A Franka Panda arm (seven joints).
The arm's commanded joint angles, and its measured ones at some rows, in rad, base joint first. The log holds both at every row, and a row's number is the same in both.
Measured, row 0:
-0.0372 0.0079 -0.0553 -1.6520 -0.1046 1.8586 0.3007
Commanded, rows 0 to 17:
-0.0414 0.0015 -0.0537 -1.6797 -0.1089 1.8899 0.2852
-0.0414 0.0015 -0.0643 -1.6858 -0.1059 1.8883 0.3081
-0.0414 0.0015 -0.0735 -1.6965 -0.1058 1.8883 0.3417
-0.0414 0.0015 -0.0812 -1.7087 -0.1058 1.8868 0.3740
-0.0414 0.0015 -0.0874 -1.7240 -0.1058 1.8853 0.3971
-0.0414 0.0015 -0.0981 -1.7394 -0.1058 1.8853 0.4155
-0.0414 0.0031 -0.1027 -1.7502 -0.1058 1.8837 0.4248
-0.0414 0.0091 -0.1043 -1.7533 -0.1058 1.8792 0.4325
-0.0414 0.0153 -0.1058 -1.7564 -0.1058 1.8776 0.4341
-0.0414 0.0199 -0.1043 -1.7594 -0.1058 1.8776 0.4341
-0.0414 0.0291 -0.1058 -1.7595 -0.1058 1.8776 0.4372
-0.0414 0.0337 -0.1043 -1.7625 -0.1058 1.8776 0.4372
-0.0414 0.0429 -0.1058 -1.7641 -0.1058 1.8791 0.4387
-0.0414 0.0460 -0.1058 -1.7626 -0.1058 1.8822 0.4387
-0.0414 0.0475 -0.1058 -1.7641 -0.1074 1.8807 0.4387
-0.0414 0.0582 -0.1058 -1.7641 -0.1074 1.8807 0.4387
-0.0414 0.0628 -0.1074 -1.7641 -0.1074 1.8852 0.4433
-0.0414 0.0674 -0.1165 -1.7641 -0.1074 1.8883 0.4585
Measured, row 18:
-0.0406 0.0593 -0.1089 -1.7582 -0.1048 1.8697 0.4250
